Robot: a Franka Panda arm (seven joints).
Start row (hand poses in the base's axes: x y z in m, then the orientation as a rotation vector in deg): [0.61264 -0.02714 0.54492 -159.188 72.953 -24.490]
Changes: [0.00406 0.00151 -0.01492 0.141 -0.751 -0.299]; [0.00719 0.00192 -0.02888 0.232 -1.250 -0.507]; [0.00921 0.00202 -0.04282 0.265 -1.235 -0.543]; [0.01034 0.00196 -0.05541 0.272 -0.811 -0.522]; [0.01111 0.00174 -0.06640 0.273 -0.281 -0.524]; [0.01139 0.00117 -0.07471 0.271 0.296 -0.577]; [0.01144 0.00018 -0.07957 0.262 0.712 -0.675]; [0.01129 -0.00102 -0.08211 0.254 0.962 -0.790]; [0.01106 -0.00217 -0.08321 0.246 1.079 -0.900]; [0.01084 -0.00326 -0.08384 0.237 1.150 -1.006]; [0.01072 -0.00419 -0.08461 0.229 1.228 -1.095]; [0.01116 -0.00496 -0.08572 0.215 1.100 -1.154]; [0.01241 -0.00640 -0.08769 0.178 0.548 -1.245]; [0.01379 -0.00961 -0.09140 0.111 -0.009 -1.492]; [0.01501 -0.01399 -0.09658 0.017 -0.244 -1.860]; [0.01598 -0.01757 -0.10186 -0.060 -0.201 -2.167]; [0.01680 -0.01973 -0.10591 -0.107 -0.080 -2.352]
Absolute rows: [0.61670 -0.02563 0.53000 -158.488 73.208 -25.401]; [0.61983 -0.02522 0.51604 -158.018 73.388 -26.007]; [0.62185 -0.02512 0.50210 -157.981 73.438 -25.964]; [0.62298 -0.02518 0.48951 -158.231 73.497 -25.395]; [0.62375 -0.02540 0.47852 -158.532 73.611 -24.690]; [0.62403 -0.02597 0.47021 -158.833 73.807 -23.925]; [0.62408 -0.02696 0.46535 -159.023 74.035 -23.381]; [0.62393 -0.02816 0.46281 -159.109 74.253 -23.059]; [0.62370 -0.02931 0.46171 -159.123 74.437 -22.915]; [0.62348 -0.03040 0.46108 -159.114 74.606 -22.832]; [0.62336 -0.03133 0.46031 -159.117 74.751 -22.739]; [0.62380 -0.03210 0.45920 -159.026 74.812 -22.924]; [0.62505 -0.03354 0.45723 -158.698 74.835 -23.698]; [0.62643 -0.03675 0.45352 -158.306 75.085 -24.507]; [0.62765 -0.04113 0.44834 -158.051 75.578 -24.914]; [0.62862 -0.04471 0.44306 -157.972 76.040 -24.933]; [0.62944 -0.04687 0.43901 -157.978 76.340 -24.817]
